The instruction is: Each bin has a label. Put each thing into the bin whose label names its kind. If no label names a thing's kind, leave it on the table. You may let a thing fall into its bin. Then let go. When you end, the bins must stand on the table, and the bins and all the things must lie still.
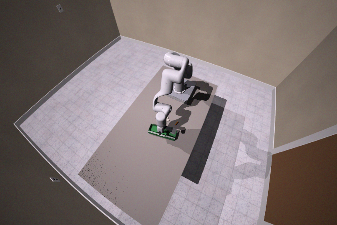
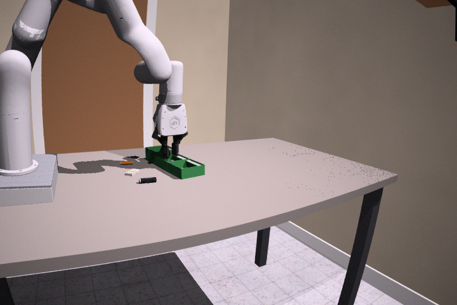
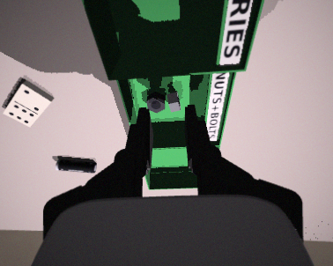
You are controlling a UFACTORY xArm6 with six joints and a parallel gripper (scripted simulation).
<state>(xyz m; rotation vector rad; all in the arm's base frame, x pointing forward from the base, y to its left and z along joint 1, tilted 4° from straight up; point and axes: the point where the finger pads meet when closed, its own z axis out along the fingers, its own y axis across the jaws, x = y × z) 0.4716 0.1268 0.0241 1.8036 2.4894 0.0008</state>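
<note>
Right now my hand is 1 cm short of the green three-bin tray and 4 cm above it. Also, from my hand: white domino (13 cm behind, 4 cm to the right, 5 cm below); then silver nut (4 cm below); then black nut (1 cm behind, 5 cm below).
</note>
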